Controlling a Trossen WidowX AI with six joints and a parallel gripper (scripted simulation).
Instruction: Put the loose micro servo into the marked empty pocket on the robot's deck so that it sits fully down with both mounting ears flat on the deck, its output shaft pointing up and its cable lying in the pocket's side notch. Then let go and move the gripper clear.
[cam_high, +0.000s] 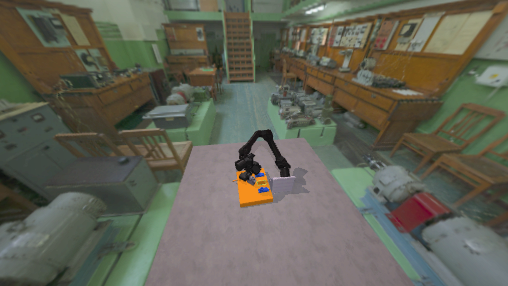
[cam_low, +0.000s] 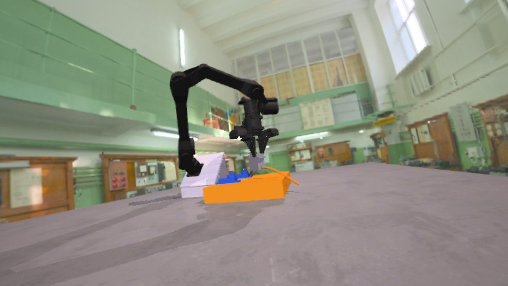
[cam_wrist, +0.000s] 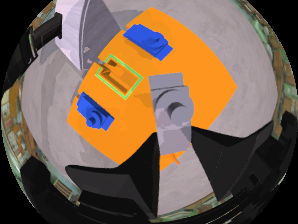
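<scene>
Right now the orange deck is 10 cm below my gripper tip and 1 cm ahead of it.
</scene>
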